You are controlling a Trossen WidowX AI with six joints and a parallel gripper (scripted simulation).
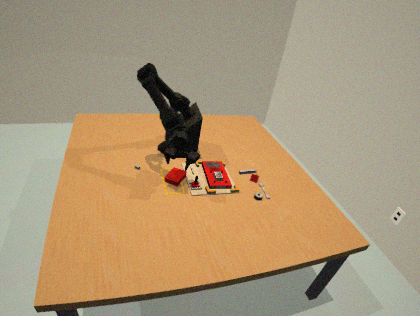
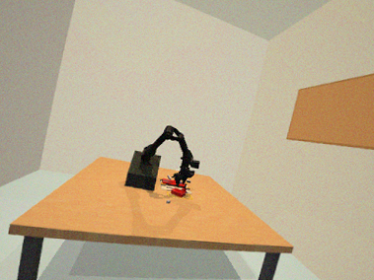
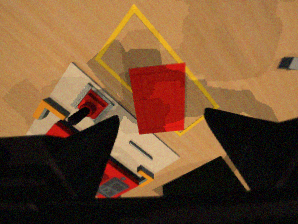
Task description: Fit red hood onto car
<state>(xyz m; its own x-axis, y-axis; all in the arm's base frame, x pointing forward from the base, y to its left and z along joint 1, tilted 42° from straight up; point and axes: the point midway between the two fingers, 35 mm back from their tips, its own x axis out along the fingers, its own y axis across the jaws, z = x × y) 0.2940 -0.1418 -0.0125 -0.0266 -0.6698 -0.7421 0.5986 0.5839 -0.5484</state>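
Now: gripper tip 5 cm above the red hood. The rest, counted from my gripper tip: wheel (15 cm ahead, 37 cm to the left, 6 cm below); then grey bar (4 cm behind, 39 cm to the left, 6 cm below).
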